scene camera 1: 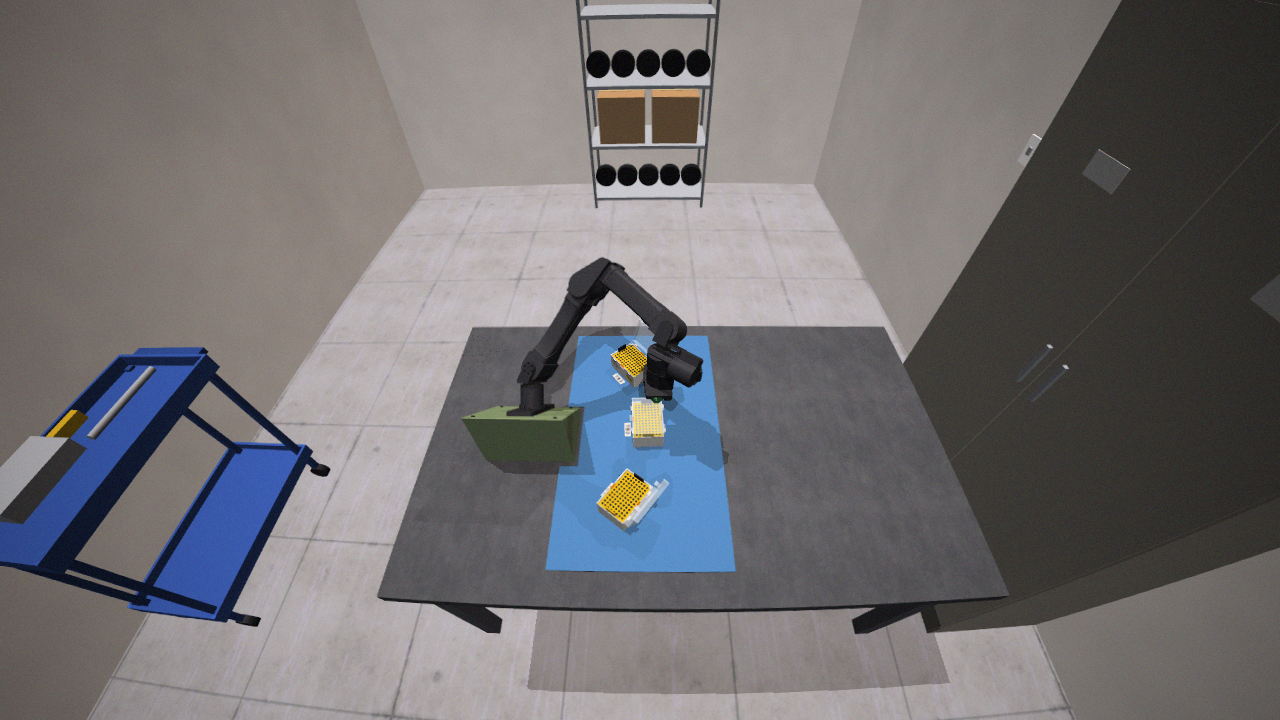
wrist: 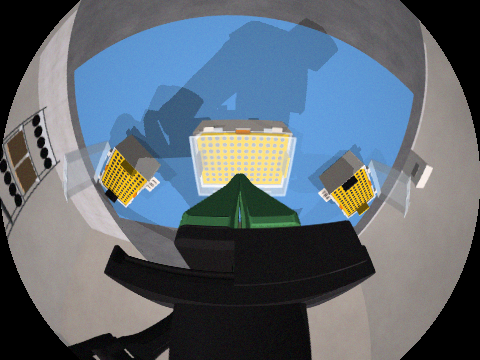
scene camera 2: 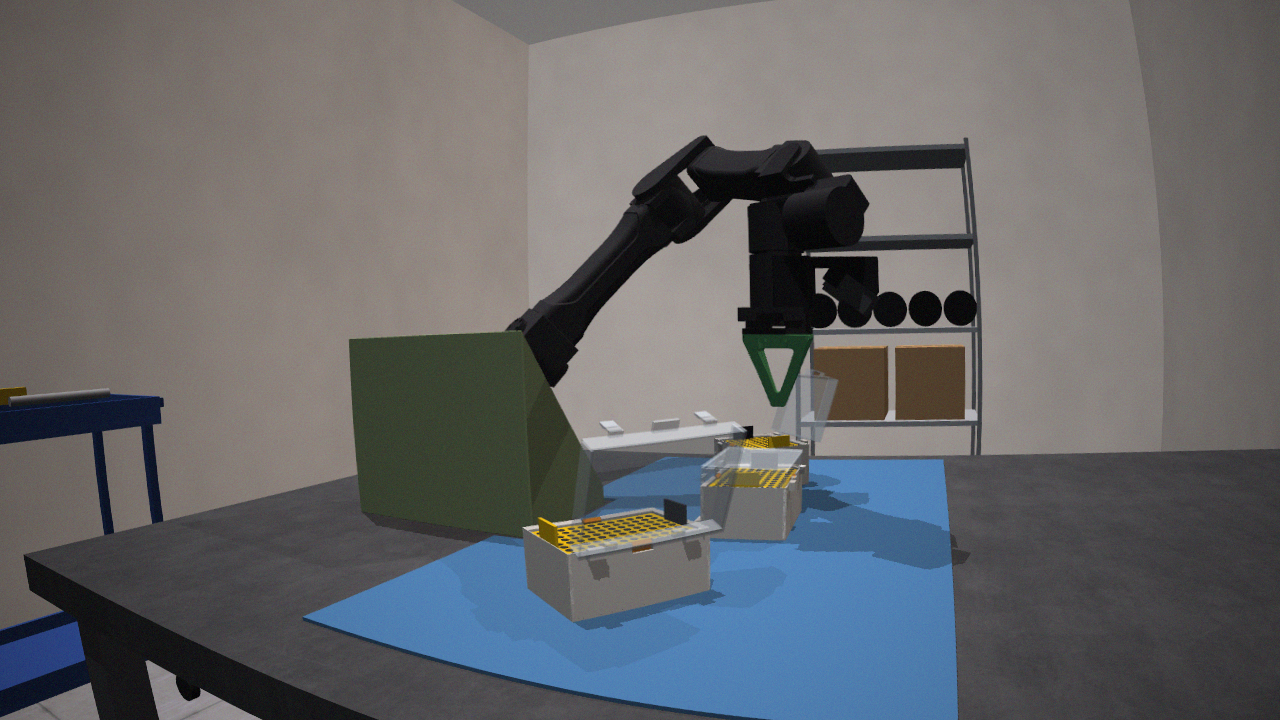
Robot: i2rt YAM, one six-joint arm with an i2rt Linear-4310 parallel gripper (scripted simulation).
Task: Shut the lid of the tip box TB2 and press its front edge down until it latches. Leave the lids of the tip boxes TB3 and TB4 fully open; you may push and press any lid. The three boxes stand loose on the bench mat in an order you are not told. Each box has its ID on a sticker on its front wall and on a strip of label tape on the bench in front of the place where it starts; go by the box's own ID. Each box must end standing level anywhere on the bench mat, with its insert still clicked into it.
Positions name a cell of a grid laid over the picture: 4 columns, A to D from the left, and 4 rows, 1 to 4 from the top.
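There's a tip box (scene camera 1: B3) that I can see. I can also see my gripper (scene camera 2: C3) along with a tip box (scene camera 2: C3), and my gripper is visible at (wrist: B2) too.
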